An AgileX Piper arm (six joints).
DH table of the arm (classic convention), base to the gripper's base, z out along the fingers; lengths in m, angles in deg. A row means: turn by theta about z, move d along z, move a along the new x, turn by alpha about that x. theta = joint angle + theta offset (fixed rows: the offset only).
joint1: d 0.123  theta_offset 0  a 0  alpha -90
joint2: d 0  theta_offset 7.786  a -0.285  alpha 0
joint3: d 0  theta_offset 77.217  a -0.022  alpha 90
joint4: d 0.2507  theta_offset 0  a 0  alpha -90
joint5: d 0  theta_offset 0  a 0  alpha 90
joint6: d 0.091  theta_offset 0  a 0  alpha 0
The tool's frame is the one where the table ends.
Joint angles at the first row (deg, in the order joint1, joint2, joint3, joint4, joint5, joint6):
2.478 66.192 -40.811 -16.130 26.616 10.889
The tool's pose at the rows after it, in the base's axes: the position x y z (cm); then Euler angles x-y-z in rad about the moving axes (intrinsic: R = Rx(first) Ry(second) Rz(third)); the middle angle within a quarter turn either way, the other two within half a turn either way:
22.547, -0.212, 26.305, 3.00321, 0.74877, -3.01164
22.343, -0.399, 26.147, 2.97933, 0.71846, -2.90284
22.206, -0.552, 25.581, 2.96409, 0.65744, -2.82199
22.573, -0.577, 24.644, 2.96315, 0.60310, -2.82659
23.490, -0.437, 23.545, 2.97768, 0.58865, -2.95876
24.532, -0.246, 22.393, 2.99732, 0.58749, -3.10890
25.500, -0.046, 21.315, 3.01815, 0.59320, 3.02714
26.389, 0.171, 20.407, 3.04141, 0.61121, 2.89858
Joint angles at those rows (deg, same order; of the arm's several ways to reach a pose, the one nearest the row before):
2.477 66.191 -40.537 -16.488 27.347 18.581
2.478 66.193 -40.539 -17.873 29.250 25.120
2.476 67.010 -40.537 -18.244 32.030 29.645
2.477 69.202 -40.538 -18.245 33.010 29.720
2.478 72.303 -40.450 -18.246 30.646 23.143
2.477 75.645 -40.410 -18.244 27.284 15.674
2.477 78.757 -40.408 -18.244 23.764 8.328
2.479 81.457 -40.408 -18.248 19.913 2.036

